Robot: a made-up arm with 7 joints. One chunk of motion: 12 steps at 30 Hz.
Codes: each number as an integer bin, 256 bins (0 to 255) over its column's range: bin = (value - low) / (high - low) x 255, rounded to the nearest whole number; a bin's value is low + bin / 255 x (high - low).
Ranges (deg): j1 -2..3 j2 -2..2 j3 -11..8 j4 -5..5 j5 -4..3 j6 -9..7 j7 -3..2
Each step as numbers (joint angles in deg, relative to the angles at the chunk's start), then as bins.
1 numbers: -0.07 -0.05 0.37 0.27 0.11 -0.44 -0.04
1 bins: 98 124 153 134 150 136 151
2 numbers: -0.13 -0.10 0.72 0.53 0.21 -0.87 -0.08
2 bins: 95 121 157 141 153 130 149
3 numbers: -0.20 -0.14 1.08 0.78 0.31 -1.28 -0.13
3 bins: 92 119 162 147 157 123 146
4 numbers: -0.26 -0.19 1.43 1.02 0.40 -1.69 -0.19
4 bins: 89 115 167 154 160 117 143
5 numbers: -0.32 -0.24 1.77 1.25 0.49 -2.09 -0.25
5 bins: 86 112 171 159 164 110 140
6 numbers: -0.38 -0.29 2.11 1.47 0.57 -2.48 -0.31
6 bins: 83 109 176 165 166 104 137
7 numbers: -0.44 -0.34 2.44 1.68 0.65 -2.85 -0.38
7 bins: 80 106 180 170 169 98 134
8 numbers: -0.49 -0.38 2.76 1.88 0.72 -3.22 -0.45
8 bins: 77 103 185 175 172 92 130
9 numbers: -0.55 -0.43 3.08 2.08 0.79 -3.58 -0.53
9 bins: 74 100 189 181 174 86 126
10 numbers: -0.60 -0.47 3.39 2.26 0.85 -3.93 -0.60
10 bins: 71 98 193 185 177 81 122
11 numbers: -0.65 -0.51 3.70 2.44 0.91 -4.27 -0.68
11 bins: 69 95 197 190 179 75 118
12 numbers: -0.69 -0.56 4.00 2.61 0.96 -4.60 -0.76
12 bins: 67 92 201 194 181 70 114
